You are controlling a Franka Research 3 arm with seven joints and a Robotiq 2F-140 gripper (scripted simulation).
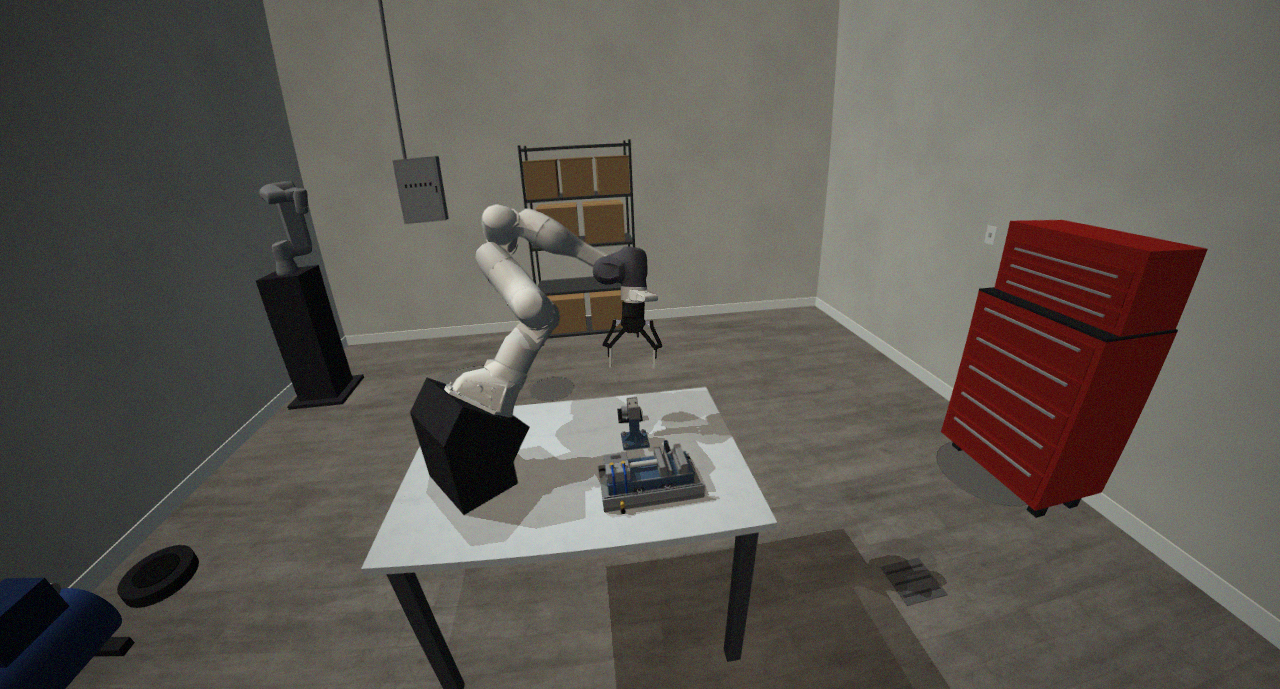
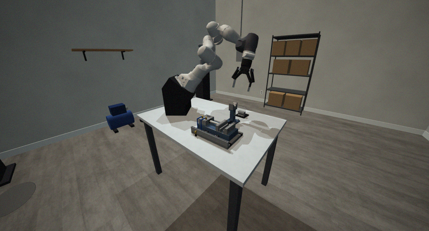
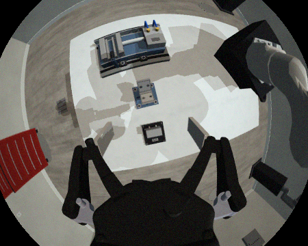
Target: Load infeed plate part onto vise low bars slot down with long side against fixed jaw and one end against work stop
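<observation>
My gripper is now 24 cm above the part, 7 cm to the right of it and 1 cm past it. From my hand the other things lie so: black infeed plate 26 cm below, 9 cm to the left, 1 cm behind.
</observation>
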